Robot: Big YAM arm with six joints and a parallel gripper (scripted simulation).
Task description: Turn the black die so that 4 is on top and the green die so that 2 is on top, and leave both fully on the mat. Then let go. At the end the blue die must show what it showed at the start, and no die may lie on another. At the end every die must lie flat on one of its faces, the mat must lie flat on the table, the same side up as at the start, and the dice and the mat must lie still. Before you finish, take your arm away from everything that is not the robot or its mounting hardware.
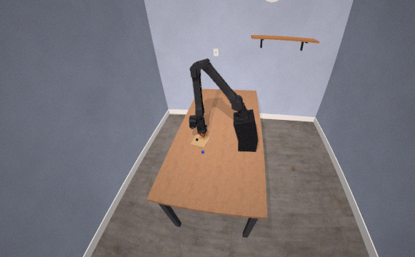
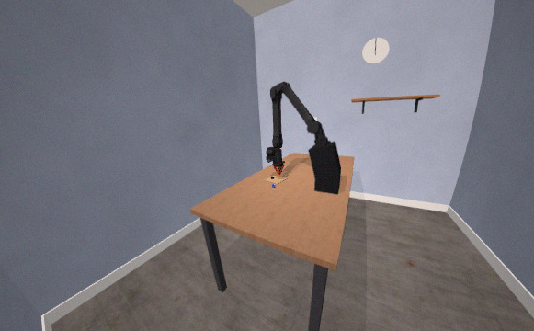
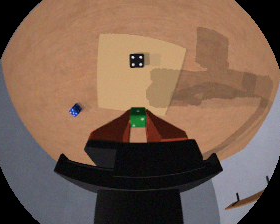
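Now: hand 3 cm short of the tan mat, 1 cm to the right of it and 6 cm above it. Also, from my hand: black die (6 cm ahead, 1 cm to the left, 5 cm below); then green die (right at my hand); then blue die (5 cm behind, 13 cm to the left, 5 cm below).
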